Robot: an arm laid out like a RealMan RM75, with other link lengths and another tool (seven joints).
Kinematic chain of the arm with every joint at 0, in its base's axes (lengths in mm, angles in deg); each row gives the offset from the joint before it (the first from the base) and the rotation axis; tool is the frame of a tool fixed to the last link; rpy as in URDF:
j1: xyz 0 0 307.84 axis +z
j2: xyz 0 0 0 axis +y
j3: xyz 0 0 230.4 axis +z
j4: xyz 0 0 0 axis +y
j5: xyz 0 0 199.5 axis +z
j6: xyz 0 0 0 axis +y
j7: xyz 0 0 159.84 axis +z
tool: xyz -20 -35 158 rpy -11.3 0 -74.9
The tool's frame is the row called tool.
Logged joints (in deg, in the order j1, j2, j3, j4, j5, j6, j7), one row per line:
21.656 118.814 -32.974 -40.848 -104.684 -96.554 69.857
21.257 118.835 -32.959 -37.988 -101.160 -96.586 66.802
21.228 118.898 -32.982 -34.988 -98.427 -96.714 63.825
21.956 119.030 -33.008 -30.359 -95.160 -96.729 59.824
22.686 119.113 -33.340 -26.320 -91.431 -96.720 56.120
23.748 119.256 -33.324 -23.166 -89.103 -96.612 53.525
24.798 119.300 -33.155 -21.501 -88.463 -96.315 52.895
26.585 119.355 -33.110 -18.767 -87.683 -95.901 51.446
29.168 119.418 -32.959 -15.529 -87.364 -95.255 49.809
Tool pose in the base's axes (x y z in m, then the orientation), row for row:
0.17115 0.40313 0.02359 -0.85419 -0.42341 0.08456 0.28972
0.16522 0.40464 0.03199 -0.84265 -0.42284 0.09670 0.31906
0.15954 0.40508 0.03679 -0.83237 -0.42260 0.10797 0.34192
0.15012 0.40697 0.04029 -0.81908 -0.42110 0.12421 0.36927
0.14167 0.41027 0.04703 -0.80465 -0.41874 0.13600 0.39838
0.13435 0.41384 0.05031 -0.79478 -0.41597 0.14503 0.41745
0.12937 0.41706 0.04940 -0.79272 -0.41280 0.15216 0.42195
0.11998 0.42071 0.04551 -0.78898 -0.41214 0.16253 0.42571
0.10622 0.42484 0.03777 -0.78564 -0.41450 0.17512 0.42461
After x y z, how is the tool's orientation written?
As a quaternion, x y z w.
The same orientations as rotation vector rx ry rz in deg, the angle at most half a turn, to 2 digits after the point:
-130.58 -64.73 12.93
-126.96 -63.71 14.57
-124.02 -62.96 16.09
-120.45 -61.92 18.27
-116.72 -60.74 19.73
-114.27 -59.81 20.85
-113.74 -59.23 21.83
-113.01 -59.03 23.28
-112.59 -59.40 25.10

